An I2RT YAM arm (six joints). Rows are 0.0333 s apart.
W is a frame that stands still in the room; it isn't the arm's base.
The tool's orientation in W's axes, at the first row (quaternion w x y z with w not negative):
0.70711, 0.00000, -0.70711, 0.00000
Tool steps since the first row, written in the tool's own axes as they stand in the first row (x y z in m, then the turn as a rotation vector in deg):
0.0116, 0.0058, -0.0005, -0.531, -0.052, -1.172
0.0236, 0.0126, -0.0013, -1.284, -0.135, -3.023
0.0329, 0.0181, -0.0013, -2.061, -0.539, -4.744
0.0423, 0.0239, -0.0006, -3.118, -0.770, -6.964
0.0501, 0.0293, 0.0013, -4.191, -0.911, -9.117
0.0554, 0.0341, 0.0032, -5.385, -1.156, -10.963
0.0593, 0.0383, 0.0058, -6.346, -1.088, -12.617
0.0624, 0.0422, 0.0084, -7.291, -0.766, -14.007
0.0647, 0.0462, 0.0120, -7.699, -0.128, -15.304
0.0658, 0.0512, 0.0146, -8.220, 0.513, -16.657
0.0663, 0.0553, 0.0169, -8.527, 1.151, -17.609
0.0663, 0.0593, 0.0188, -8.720, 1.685, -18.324
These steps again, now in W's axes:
0.0005, 0.0058, 0.0116, 1.172, -0.052, -0.531
0.0013, 0.0126, 0.0236, 3.023, -0.135, -1.284
0.0013, 0.0181, 0.0329, 4.744, -0.539, -2.061
0.0006, 0.0239, 0.0423, 6.964, -0.770, -3.118
-0.0013, 0.0293, 0.0501, 9.117, -0.911, -4.191
-0.0032, 0.0341, 0.0554, 10.963, -1.156, -5.385
-0.0058, 0.0383, 0.0593, 12.617, -1.088, -6.346
-0.0084, 0.0422, 0.0624, 14.007, -0.766, -7.291
-0.0120, 0.0462, 0.0647, 15.304, -0.128, -7.699
-0.0146, 0.0512, 0.0658, 16.657, 0.513, -8.220
-0.0169, 0.0553, 0.0663, 17.609, 1.151, -8.527
-0.0188, 0.0593, 0.0663, 18.324, 1.685, -8.720

